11 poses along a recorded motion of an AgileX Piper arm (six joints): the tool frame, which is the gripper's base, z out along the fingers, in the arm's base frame.
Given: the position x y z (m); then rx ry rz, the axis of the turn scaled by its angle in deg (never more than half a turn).
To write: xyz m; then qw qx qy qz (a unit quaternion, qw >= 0). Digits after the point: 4 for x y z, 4 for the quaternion.
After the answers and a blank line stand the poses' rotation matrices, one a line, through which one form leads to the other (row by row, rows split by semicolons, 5 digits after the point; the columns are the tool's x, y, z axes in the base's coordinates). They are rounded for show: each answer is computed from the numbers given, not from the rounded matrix.
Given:
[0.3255, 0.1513, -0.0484, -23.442, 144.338, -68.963]
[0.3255, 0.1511, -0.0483, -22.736, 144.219, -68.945]
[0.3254, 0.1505, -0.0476, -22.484, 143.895, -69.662]
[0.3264, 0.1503, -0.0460, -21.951, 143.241, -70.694]
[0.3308, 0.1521, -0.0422, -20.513, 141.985, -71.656]
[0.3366, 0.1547, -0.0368, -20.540, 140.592, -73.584]
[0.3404, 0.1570, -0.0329, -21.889, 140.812, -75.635]
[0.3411, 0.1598, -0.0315, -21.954, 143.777, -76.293]
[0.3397, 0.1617, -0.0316, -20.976, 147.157, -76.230]
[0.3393, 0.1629, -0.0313, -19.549, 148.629, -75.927]
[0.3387, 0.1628, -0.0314, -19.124, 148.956, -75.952]
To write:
[0.3255, 0.1513, -0.0484, 0.1592, -0.1431, 0.8814, -0.4211]
[0.3255, 0.1511, -0.0483, 0.1611, -0.1390, 0.8816, -0.4214]
[0.3254, 0.1505, -0.0476, 0.1612, -0.1374, 0.8796, -0.4258]
[0.3264, 0.1503, -0.0460, 0.1630, -0.1343, 0.8765, -0.4326]
[0.3308, 0.1521, -0.0422, 0.1706, -0.1260, 0.8724, -0.4403]
[0.3366, 0.1547, -0.0368, 0.1736, -0.1264, 0.8653, -0.4529]
[0.3404, 0.1570, -0.0329, 0.1622, -0.1339, 0.8613, -0.4626]
[0.3411, 0.1598, -0.0315, 0.1371, -0.1324, 0.8671, -0.4601]
[0.3397, 0.1617, -0.0316, 0.1128, -0.1248, 0.8753, -0.4534]
[0.3393, 0.1629, -0.0313, 0.1042, -0.1157, 0.8797, -0.4494]
[0.3387, 0.1628, -0.0314, 0.1020, -0.1130, 0.8805, -0.4490]

-0.90831 -0.11822 0.40125; -0.38644 0.60435 -0.69672; -0.16013 -0.78790 -0.59462
-0.90948 -0.10926 0.40114; -0.38080 0.60616 -0.69825; -0.16687 -0.78780 -0.59289
-0.91023 -0.10449 0.40071; -0.37912 0.59952 -0.70487; -0.16658 -0.79351 -0.58532
-0.91078 -0.09444 0.40196; -0.37649 0.58966 -0.71453; -0.16954 -0.80211 -0.57260
-0.91004 -0.06974 0.40860; -0.37013 0.58050 -0.72528; -0.18661 -0.81127 -0.55409
-0.90778 -0.06156 0.41491; -0.37601 0.55781 -0.73991; -0.18589 -0.82768 -0.52951
-0.91154 -0.08054 0.40325; -0.38068 0.53614 -0.75342; -0.15551 -0.84028 -0.51937
-0.92734 -0.10346 0.35964; -0.35581 0.54148 -0.76170; -0.11593 -0.83432 -0.53895
-0.94344 -0.11616 0.31053; -0.32066 0.55769 -0.76561; -0.08425 -0.82188 -0.56340
-0.95152 -0.10993 0.28727; -0.29719 0.56934 -0.76650; -0.07929 -0.81472 -0.57441
-0.95364 -0.10749 0.28111; -0.29064 0.57132 -0.76754; -0.07810 -0.81366 -0.57607

